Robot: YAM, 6 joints.
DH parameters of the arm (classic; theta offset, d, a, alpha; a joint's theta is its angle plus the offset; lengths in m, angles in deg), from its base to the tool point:
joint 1: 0 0.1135 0.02 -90
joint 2: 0 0 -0.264 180
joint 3: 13.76 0 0.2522 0
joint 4: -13.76 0 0.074 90
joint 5: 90 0 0 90
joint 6: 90 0.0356 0 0
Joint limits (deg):
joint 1: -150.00..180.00
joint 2: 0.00..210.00
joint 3: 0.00..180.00
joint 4: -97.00..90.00
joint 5: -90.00..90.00
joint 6: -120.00..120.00
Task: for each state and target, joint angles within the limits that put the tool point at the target. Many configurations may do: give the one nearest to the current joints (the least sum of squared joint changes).
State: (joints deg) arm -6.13 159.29 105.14 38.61 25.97 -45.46
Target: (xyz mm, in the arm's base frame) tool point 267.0 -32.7 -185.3
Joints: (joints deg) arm -3.46 167.57 58.43 26.94 27.67 -45.46
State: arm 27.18 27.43 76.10 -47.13 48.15 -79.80
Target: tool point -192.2 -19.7 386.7
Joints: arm -2.15 0.00 85.72 -71.17 49.06 -79.80
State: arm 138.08 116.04 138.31 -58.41 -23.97 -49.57
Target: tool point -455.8 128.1 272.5
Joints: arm 162.46 128.07 125.35 -63.46 -25.27 -49.57
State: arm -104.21 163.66 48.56 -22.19 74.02 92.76
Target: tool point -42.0 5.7 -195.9
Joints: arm -132.86 200.31 55.39 -15.21 76.84 92.76
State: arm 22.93 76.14 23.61 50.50 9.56 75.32
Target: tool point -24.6 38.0 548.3
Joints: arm -32.86 33.07 67.10 61.17 -31.44 75.32
